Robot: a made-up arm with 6 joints.
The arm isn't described. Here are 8 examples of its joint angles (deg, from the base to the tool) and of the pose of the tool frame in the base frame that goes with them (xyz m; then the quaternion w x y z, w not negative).
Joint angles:
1: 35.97 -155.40 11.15 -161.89 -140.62 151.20
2: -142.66 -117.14 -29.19 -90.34 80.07 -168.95
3: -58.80 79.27 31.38 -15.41 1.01 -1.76
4: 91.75 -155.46 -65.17 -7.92 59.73 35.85
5: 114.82 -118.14 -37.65 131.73 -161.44 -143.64
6: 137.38 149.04 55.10 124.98 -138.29 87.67
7: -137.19 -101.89 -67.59 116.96 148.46 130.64
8: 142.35 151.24 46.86 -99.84 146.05 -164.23
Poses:
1: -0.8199 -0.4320 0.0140 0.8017 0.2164 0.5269 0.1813
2: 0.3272 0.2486 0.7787 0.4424 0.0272 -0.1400 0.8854
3: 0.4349 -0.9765 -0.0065 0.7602 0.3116 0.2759 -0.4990
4: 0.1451 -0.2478 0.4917 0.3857 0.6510 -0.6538 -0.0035
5: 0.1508 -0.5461 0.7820 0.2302 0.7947 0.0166 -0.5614
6: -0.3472 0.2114 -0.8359 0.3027 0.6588 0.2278 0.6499
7: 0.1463 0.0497 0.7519 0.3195 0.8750 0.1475 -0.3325
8: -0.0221 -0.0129 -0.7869 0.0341 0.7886 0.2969 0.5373
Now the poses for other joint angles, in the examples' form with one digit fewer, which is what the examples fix.
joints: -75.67 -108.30 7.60 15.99 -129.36 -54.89
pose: -0.363 0.880 0.791 0.565 0.441 -0.280 -0.638
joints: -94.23 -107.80 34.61 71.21 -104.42 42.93
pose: 0.046 1.231 0.513 0.164 -0.039 -0.059 -0.984
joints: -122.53 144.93 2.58 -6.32 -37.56 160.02
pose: -0.022 0.222 -0.529 0.872 0.192 0.100 0.440
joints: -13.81 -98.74 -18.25 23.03 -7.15 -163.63
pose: -0.593 0.014 0.980 0.320 0.725 -0.310 0.525
